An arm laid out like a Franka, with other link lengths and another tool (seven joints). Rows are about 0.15 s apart.
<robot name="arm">
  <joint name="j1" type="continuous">
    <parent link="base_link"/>
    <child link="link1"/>
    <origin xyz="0 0 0.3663" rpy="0 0 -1.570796"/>
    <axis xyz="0 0 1"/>
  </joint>
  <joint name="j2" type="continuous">
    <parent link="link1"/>
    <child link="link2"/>
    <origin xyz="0 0 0" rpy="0 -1.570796 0"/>
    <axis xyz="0 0 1"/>
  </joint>
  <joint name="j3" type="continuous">
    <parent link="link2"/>
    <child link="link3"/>
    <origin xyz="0.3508 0 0" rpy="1.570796 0 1.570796"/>
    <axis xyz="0 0 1"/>
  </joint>
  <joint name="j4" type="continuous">
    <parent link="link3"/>
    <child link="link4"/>
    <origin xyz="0.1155 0 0" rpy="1.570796 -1.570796 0"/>
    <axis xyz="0 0 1"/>
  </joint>
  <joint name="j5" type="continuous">
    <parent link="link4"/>
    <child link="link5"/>
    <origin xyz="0.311 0.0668 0" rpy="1.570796 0 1.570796"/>
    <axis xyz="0 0 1"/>
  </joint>
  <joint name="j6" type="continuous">
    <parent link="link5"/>
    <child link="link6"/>
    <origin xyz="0 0 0" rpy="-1.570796 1.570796 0"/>
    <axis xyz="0 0 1"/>
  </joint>
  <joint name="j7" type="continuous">
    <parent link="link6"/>
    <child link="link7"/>
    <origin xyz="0 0.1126 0" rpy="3.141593 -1.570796 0"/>
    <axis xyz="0 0 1"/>
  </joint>
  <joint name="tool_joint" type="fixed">
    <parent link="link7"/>
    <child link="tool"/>
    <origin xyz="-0.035 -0.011 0.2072" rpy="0.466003 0 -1.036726"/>
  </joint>
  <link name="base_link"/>
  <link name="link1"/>
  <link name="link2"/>
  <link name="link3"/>
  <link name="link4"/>
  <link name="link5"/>
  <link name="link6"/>
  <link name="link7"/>
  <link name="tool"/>
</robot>
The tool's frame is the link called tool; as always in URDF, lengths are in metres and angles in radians. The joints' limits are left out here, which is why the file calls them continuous.
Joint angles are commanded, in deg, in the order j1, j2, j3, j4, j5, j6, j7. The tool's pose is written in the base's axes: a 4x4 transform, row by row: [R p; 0 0 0 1], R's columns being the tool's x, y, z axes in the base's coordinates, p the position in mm. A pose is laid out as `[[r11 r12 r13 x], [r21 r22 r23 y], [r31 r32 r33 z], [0 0 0 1]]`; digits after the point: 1 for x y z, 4 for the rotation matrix.
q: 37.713, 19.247, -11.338, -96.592, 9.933, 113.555, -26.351
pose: [[0.9466 0.2514 -0.2019 538.4], [0.3198 -0.8122 0.4879 344.0], [-0.0413 -0.5264 -0.8492 380.2], [0 0 0 1]]
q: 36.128, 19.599, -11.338, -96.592, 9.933, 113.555, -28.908
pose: [[0.9410 0.2640 -0.2116 546.4], [0.3356 -0.8082 0.4839 328.1], [-0.0432 -0.5264 -0.8491 376.3], [0 0 0 1]]
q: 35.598, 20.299, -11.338, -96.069, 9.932, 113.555, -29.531
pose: [[0.9402 0.2653 -0.2134 551.3], [0.3375 -0.8090 0.4813 324.2], [-0.0449 -0.5246 -0.8502 372.3], [0 0 0 1]]
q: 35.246, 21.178, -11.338, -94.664, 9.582, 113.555, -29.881
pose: [[0.9393 0.2752 -0.2050 559.3], [0.3414 -0.8095 0.4776 323.4], [-0.0345 -0.5186 -0.8543 372.2], [0 0 0 1]]
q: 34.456, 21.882, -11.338, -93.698, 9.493, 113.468, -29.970
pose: [[0.9429 0.2692 -0.1963 567.6], [0.3317 -0.8133 0.4781 317.7], [-0.0310 -0.5159 -0.8561 371.0], [0 0 0 1]]
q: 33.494, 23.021, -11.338, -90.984, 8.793, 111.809, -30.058
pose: [[0.9445 0.2673 -0.1908 578.7], [0.3270 -0.8208 0.4684 310.9], [-0.0314 -0.5048 -0.8627 374.1], [0 0 0 1]]
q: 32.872, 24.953, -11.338, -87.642, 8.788, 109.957, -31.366
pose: [[0.9381 0.2806 -0.2029 588.5], [0.3443 -0.8185 0.4600 309.9], [-0.0370 -0.5014 -0.8644 372.8], [0 0 0 1]]
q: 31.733, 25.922, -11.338, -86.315, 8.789, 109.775, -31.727
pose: [[0.9422 0.2734 -0.1938 599.1], [0.3335 -0.8222 0.4614 300.8], [-0.0332 -0.4993 -0.8658 370.7], [0 0 0 1]]
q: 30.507, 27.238, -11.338, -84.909, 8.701, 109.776, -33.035
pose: [[0.9409 0.2790 -0.1918 610.4], [0.3372 -0.8227 0.4577 290.3], [-0.0301 -0.4953 -0.8682 365.4], [0 0 0 1]]
